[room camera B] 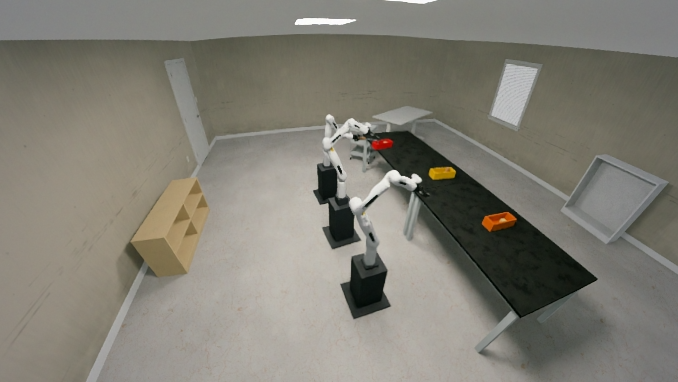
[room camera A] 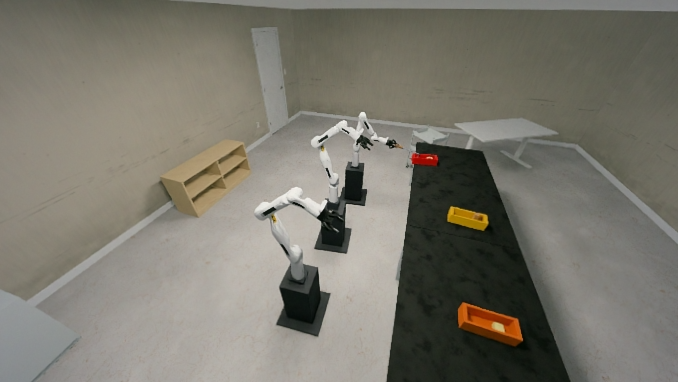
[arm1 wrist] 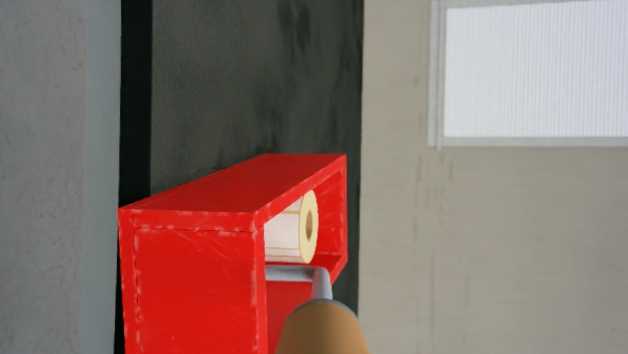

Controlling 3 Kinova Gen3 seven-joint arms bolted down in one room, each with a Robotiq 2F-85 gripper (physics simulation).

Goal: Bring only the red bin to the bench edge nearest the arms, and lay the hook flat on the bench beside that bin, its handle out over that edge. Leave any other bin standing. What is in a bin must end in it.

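The red bin [arm1 wrist: 195,285] [room camera A: 424,160] [room camera B: 382,144] stands upright on the black bench [arm1 wrist: 225,90] [room camera A: 450,270] [room camera B: 540,270], its near end at or slightly past the arms' edge. A white label roll [arm1 wrist: 290,232] lies in it. The hook [arm1 wrist: 322,332] [room camera A: 399,146] has a tan handle; its grey bar bends down inside the bin's near wall, its tip hidden. The arm1 gripper's fingers are outside the wrist view, but it holds the handle. In room camera A the far arm's gripper [room camera A: 394,144] is shut on the hook. The middle gripper [room camera A: 366,144] and near gripper [room camera A: 334,223] look open.
A yellow bin [room camera A: 467,219] [room camera B: 442,173] and an orange bin [room camera A: 489,325] [room camera B: 499,222] stand on the bench, each with something inside. A white table [room camera A: 505,129] [room camera B: 404,114] and a small cart stand beyond its far end. A wooden shelf [room camera A: 204,159] [room camera B: 167,209] stands by the left wall.
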